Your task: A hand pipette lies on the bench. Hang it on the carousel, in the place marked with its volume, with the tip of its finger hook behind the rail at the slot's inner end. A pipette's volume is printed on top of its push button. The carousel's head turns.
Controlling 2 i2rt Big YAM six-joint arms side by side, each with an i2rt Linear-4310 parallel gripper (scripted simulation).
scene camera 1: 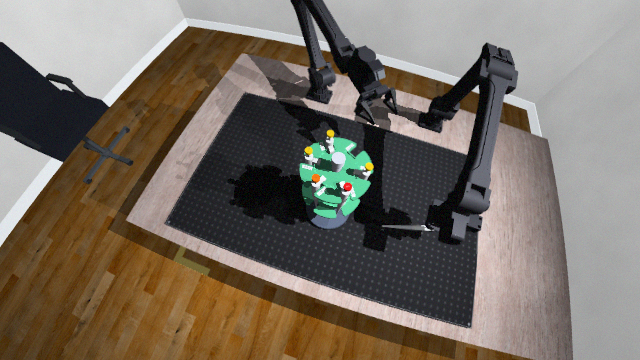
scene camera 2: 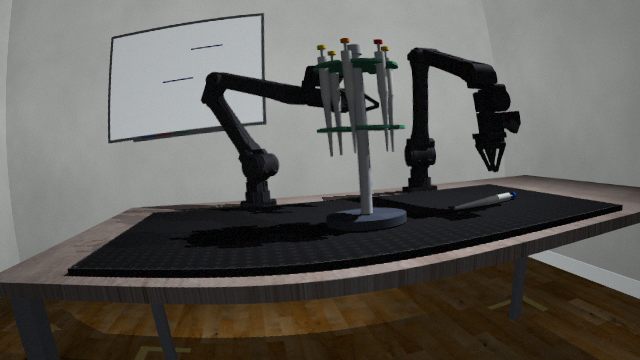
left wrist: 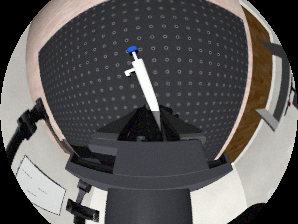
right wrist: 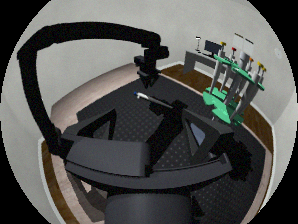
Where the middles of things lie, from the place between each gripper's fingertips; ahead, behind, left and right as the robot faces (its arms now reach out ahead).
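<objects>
Blue-button pipette [left wrist: 138, 66]: from my left hand [scene camera 2: 493, 171], 20 mm to the right, 10 mm behind, 80 mm below.
My right hand [scene camera 1: 386, 118]: from the blue-button pipette, 240 mm to the right, 240 mm short of it, 270 mm above.
</objects>
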